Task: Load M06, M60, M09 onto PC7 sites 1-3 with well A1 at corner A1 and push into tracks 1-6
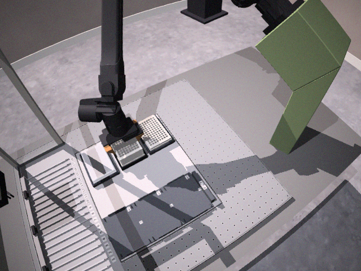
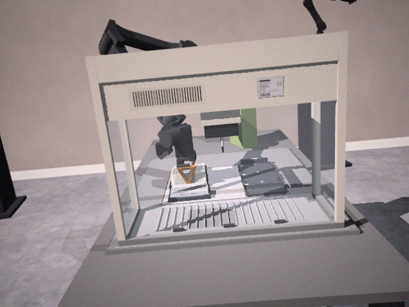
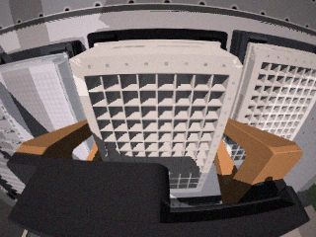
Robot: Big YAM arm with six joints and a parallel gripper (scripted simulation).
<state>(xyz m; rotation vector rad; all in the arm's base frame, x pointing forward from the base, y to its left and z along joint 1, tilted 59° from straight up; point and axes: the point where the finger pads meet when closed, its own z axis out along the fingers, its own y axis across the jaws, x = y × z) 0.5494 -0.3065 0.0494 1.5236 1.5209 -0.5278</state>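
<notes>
Right now the nest S2 is 20 mm below my hand. Round my hand: dark nest S1: 110 mm behind, 20 mm below, 10 mm to the left; then dark carrier PC7: 250 mm to the left, 60 mm ahead, 10 mm below; then dark nest S3: 110 mm ahead, 20 mm below, 10 mm to the right.
</notes>
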